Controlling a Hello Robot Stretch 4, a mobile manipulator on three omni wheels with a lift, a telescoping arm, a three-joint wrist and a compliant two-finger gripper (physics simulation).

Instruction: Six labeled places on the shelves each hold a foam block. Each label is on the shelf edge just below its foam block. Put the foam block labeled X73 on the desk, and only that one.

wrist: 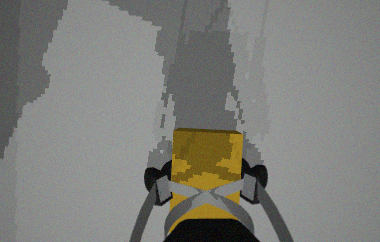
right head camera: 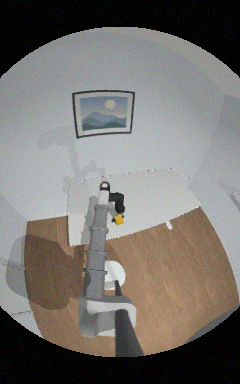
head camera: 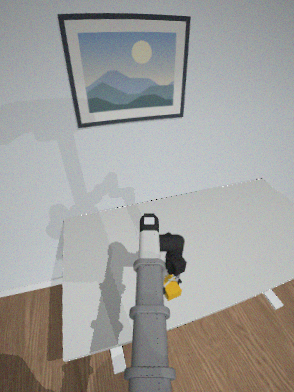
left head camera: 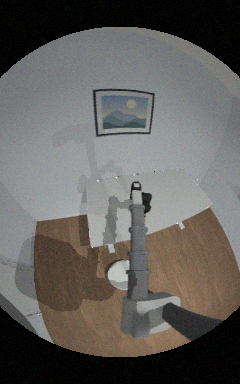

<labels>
The same spot on a white desk: [left head camera: 175, 196] is [head camera: 245, 237]. One and the same spot on a framed mountain picture: [right head camera: 105, 111] is [head camera: 134, 71].
</labels>
